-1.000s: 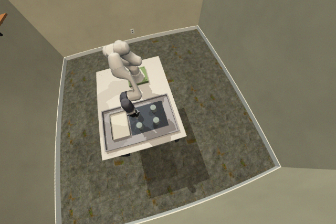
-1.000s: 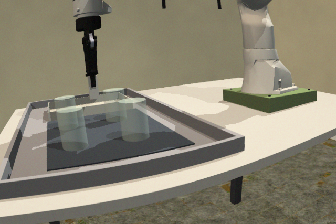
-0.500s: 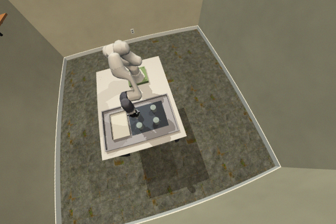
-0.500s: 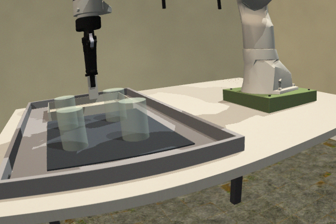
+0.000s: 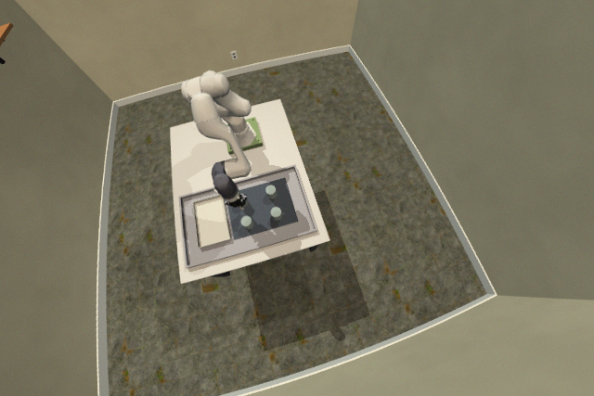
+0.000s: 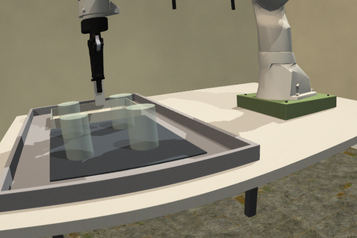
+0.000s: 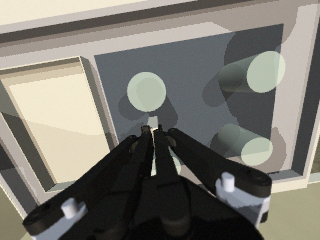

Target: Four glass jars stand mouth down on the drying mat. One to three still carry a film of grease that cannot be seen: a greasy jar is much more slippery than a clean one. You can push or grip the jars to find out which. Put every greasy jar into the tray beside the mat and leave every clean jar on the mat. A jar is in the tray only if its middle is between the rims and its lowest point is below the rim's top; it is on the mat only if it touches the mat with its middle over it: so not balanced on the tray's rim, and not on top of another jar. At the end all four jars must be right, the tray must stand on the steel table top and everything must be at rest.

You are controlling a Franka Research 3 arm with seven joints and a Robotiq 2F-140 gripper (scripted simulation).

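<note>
My hand is 100 mm to the right of the dark mat, 100 mm above it and 10 mm short of it. The rest, counted from my hand: cream tray: 220 mm to the right, 100 mm below, 10 mm behind.
</note>
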